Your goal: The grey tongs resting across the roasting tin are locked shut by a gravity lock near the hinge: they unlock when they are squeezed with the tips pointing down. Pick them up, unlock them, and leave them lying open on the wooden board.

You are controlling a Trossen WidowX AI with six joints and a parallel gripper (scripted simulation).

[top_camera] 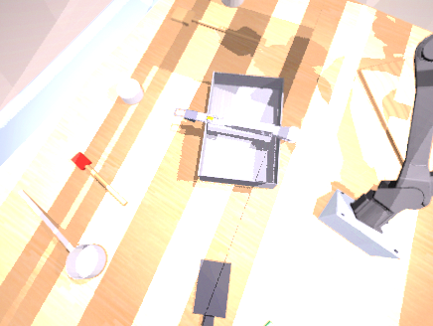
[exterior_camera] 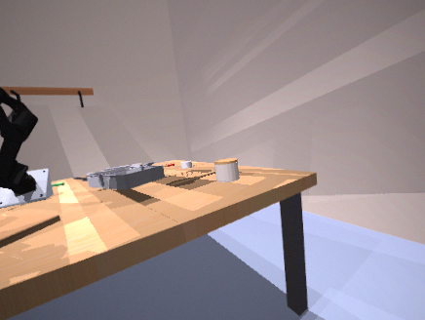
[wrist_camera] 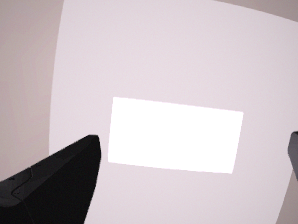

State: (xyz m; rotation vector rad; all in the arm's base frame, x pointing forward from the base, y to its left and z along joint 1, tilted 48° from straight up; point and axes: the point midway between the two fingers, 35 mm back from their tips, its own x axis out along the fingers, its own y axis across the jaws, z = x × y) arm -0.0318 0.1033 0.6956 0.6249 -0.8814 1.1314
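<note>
Right now my gripper tip is 560 mm short of the yellow lock piece, 390 mm to the right of it and 560 mm above it. Also, from my gripper tip: wooden board 50 mm ahead, 80 mm to the left, 620 mm below; then grey roasting tin 480 mm ahead, 360 mm to the left, 600 mm below; then lidded white jar 730 mm ahead, 60 mm to the right, 590 mm below.
</note>
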